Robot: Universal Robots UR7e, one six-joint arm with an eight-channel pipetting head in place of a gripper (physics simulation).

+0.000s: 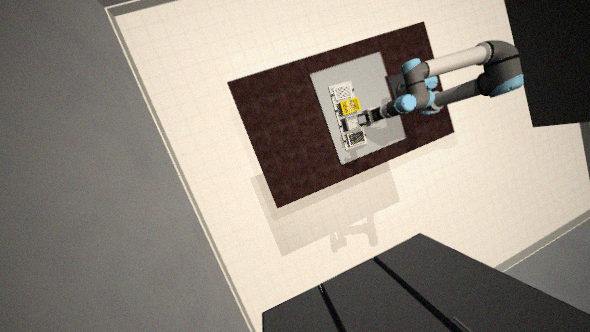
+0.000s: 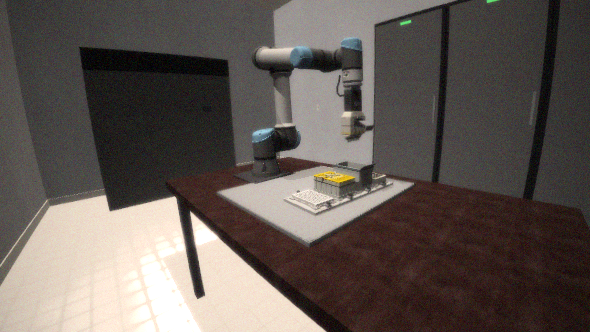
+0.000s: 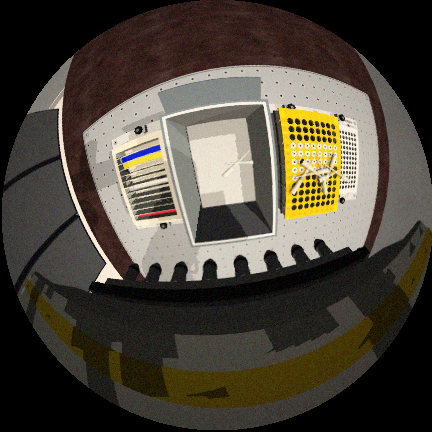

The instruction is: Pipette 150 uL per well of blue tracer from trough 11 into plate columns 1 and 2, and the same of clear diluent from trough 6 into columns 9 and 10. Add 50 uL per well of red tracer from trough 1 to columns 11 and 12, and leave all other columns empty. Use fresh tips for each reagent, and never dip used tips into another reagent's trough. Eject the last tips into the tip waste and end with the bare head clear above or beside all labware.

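My pipetting head hangs high near the waste bin; its eight nozzles look bare. A few pale tips lie in the bin. The yellow tip rack holds seated tips in its middle rows, with dark empty holes at both ends; several loose tips lie across its top. The white plate is partly hidden by the rack; its well contents are too small to tell. The trough block shows blue liquid and red liquid.
The labware stands in a row on a grey perforated board on the dark table. Black knobs stand beside the labware. Dark cabinets stand behind the table.
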